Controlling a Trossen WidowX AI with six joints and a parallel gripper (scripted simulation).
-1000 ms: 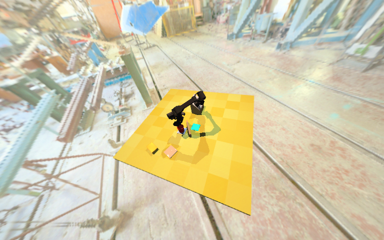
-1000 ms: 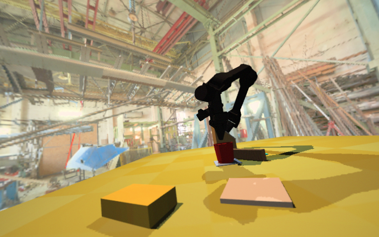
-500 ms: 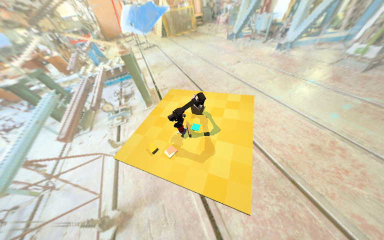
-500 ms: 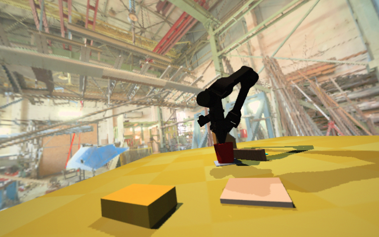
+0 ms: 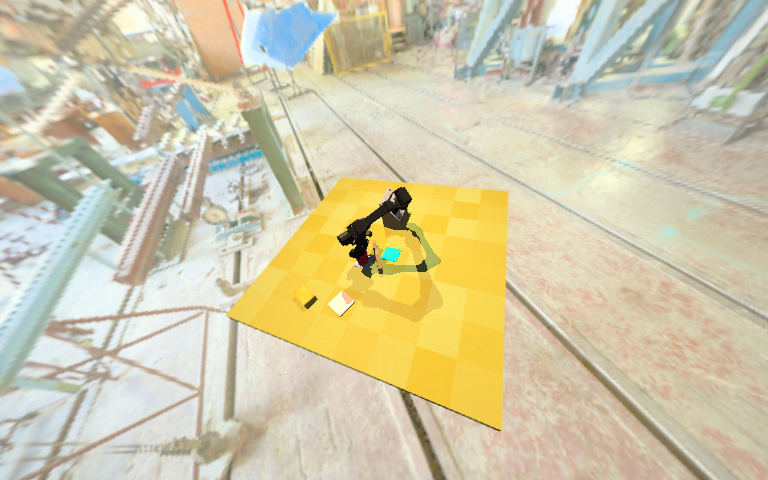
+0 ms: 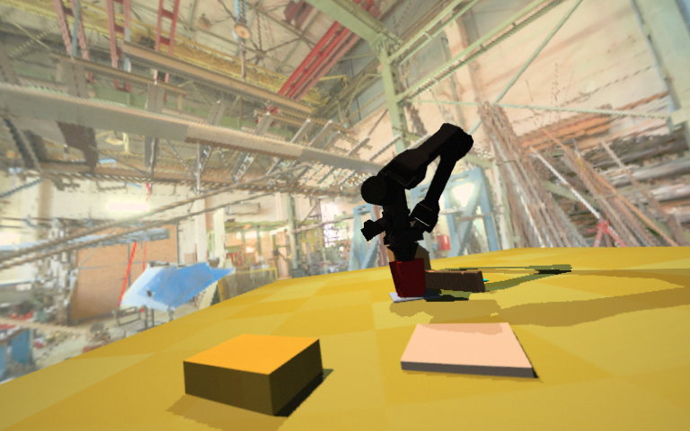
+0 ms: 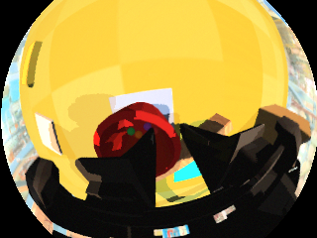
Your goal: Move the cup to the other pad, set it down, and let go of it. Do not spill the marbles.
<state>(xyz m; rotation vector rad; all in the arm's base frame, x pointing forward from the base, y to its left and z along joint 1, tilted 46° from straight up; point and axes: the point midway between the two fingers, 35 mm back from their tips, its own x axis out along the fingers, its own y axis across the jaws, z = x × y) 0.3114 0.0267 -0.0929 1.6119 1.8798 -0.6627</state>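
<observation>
My gripper tip is now 5 cm above the pale pad, 3 cm short of it and 1 cm to the right of it. The rest, counted from my gripper tip: red cup: 3 cm ahead; then wooden bar: 7 cm to the left, 3 cm below, 2 cm behind; then cyan pad: 13 cm to the left, 7 cm behind, 5 cm below.
</observation>
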